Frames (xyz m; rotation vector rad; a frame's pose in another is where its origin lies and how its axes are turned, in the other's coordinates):
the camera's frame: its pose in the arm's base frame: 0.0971 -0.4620 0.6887 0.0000 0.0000 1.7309
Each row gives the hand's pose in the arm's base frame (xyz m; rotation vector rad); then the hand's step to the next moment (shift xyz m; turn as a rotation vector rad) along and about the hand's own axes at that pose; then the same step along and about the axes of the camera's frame.
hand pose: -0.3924 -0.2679 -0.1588 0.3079 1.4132 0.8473
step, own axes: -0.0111 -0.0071 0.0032 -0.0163 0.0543 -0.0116
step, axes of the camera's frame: -0.0122 -0.0042 0.0041 0.0268 0.0238 0.0454
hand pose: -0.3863 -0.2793 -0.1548 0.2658 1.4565 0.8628
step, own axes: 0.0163 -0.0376 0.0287 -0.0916 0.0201 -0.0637
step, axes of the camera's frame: -0.0114 -0.0366 -0.0322 -0.0573 0.0657 0.0724
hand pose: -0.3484 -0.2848 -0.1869 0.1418 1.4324 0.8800
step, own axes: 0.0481 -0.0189 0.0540 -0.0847 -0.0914 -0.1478
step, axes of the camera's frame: 0.0293 -0.0567 -0.0390 -0.1589 0.1094 -0.0133
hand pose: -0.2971 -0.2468 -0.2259 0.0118 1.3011 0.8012
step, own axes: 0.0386 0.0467 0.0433 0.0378 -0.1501 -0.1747
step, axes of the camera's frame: 0.0698 -0.0259 0.0009 -0.1506 0.0952 -0.1508
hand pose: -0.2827 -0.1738 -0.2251 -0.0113 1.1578 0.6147
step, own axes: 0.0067 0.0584 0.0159 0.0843 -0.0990 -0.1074
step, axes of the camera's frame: 0.0580 0.0023 0.0184 -0.0742 0.0365 -0.1470
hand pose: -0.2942 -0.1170 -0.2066 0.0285 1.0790 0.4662
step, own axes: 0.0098 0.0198 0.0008 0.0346 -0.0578 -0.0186
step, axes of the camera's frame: 0.0219 -0.0010 -0.0030 -0.0451 -0.0108 -0.0523
